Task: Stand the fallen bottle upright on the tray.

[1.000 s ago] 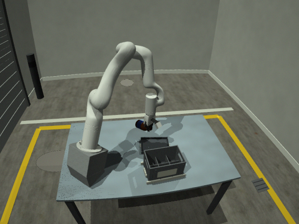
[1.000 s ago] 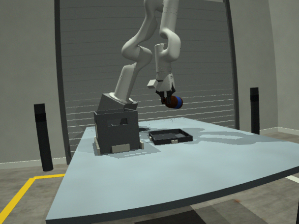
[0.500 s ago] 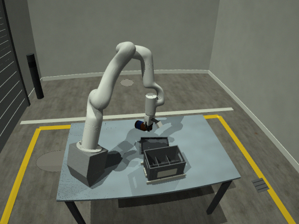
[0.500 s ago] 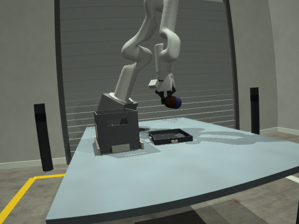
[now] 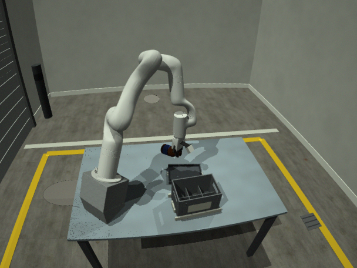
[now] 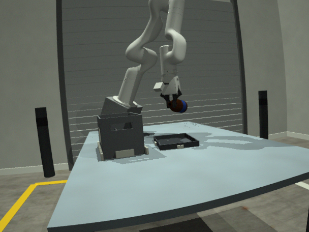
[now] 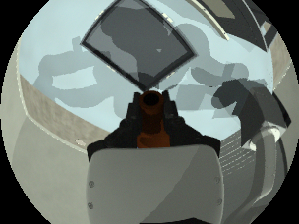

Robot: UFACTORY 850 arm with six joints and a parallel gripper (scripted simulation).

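The bottle is 40 mm behind my hand, 40 mm to the left of it and 10 mm below it. The rest, counted from my hand: crate: 70 mm ahead, 300 mm to the right, 120 mm below; tray: 60 mm ahead, 20 mm to the right, 190 mm below.
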